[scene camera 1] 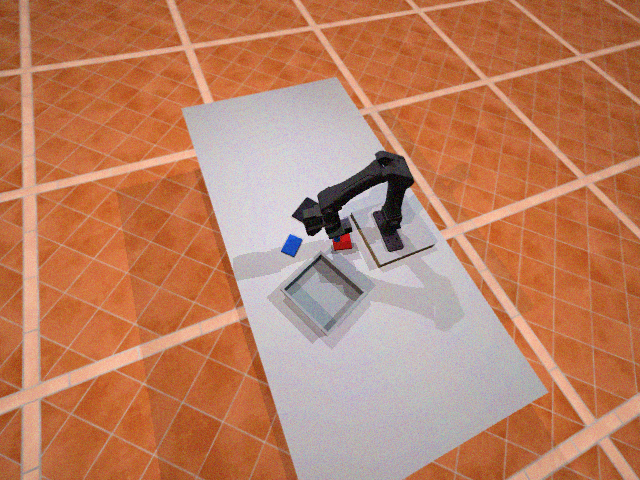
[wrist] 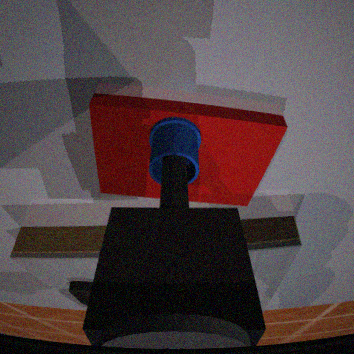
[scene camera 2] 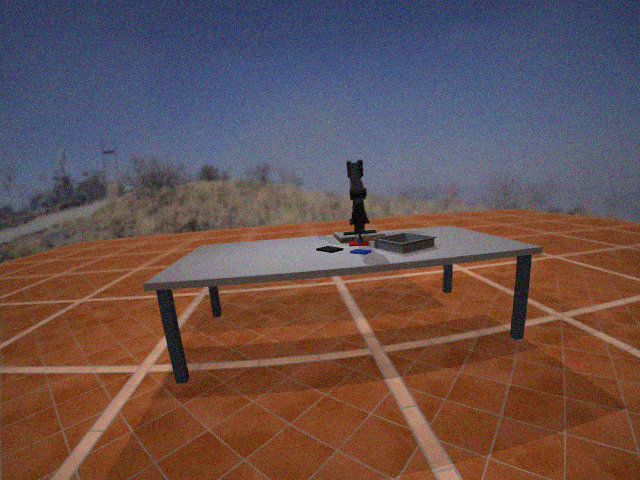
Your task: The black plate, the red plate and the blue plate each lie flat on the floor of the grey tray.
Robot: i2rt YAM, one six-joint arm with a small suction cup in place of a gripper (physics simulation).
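Places are measured from the arm's base along level axes (x ahead, y left, z up), in millimetres.
Pixels of known places: hand at its tool point: (scene camera 1: 337, 240) (wrist: 174, 133) (scene camera 2: 360, 244); arm's base at its link origin: (scene camera 1: 387, 230).
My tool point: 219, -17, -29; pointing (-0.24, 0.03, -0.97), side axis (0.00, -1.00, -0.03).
Ahead of a thing's pixels: the offset from my tool point to its middle, as dx, dy, dz. Level surfaces: height alone.
The red plate @(-17, -5, +3) (scene camera 1: 343, 244) (scene camera 2: 359, 243) (wrist: 239, 158) lies on the table just beside the arm's base. My suction cup (scene camera 1: 336, 238) (wrist: 174, 140) is pressed down on its top face, near the middle, and grips it. The blue plate @(+197, -18, +2) (scene camera 1: 291, 245) (scene camera 2: 360, 251) lies flat on the table to the left of the red one. The black plate @(+92, -171, +2) (scene camera 1: 303, 208) (scene camera 2: 330, 249) lies behind the arm's wrist, partly hidden in scene camera 1. The grey tray @(+124, +216, +22) (scene camera 1: 343, 272) (scene camera 2: 404, 246) stands in front of the plates with nothing in it.
The arm stands on a brown-edged mount board (scene camera 1: 413, 240) (wrist: 53, 242) right of the red plate. The grey table @(dz -2) (scene camera 1: 385, 390) (scene camera 2: 261, 259) stands on an orange tiled floor.
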